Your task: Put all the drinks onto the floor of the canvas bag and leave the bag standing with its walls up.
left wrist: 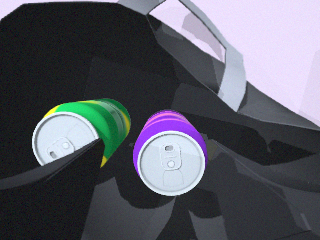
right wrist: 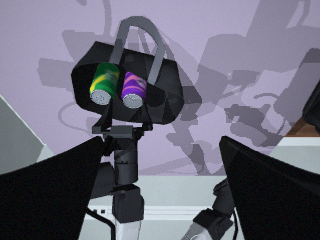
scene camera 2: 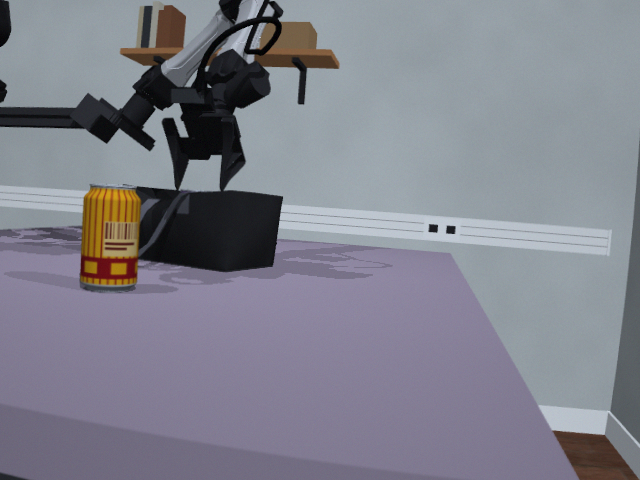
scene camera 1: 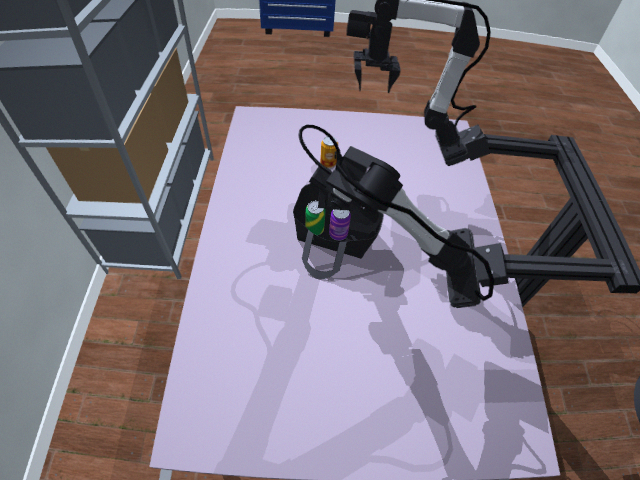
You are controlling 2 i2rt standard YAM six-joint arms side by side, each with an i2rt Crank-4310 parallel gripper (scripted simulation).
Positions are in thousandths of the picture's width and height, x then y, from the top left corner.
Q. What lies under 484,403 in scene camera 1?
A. A black canvas bag.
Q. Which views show my right gripper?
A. The right wrist view and scene camera 1 only.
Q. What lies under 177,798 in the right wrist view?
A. My right gripper.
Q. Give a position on a black canvas bag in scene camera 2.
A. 354,480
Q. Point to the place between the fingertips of my left gripper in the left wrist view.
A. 486,590
